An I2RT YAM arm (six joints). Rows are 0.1 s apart.
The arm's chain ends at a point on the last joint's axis. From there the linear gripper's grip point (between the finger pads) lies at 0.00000 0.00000 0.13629 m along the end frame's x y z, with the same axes.
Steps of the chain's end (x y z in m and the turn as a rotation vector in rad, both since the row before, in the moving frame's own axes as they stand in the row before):
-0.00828 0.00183 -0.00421 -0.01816 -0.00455 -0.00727
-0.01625 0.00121 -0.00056 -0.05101 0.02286 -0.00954
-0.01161 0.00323 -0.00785 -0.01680 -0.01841 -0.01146
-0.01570 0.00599 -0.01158 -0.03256 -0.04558 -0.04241
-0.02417 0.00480 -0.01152 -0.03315 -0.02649 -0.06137
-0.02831 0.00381 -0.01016 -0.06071 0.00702 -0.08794
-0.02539 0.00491 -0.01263 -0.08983 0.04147 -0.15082
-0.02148 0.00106 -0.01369 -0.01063 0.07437 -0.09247
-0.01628 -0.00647 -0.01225 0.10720 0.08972 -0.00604
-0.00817 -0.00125 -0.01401 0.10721 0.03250 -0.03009
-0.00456 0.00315 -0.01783 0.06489 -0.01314 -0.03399
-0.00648 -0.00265 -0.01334 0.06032 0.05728 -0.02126
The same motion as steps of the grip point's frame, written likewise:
-0.00889 0.00431 -0.00423 -0.01816 -0.00455 -0.00727
-0.01310 0.00814 -0.00077 -0.05101 0.02286 -0.00954
-0.01411 0.00553 -0.00789 -0.01680 -0.01841 -0.01146
-0.02181 0.01056 -0.01179 -0.03256 -0.04558 -0.04241
-0.02764 0.00942 -0.01164 -0.03315 -0.02649 -0.06137
-0.02699 0.01203 -0.01041 -0.06071 0.00702 -0.08794
-0.01885 0.01666 -0.01330 -0.08983 0.04147 -0.15082
-0.01130 0.00204 -0.01407 -0.01063 0.07437 -0.09247
-0.00414 -0.02107 -0.01358 0.10720 0.08972 -0.00604
-0.00397 -0.01590 -0.01486 0.10721 0.03250 -0.03009
-0.00650 -0.00566 -0.01813 0.06489 -0.01314 -0.03399
0.00123 -0.01094 -0.01381 0.06032 0.05728 -0.02126

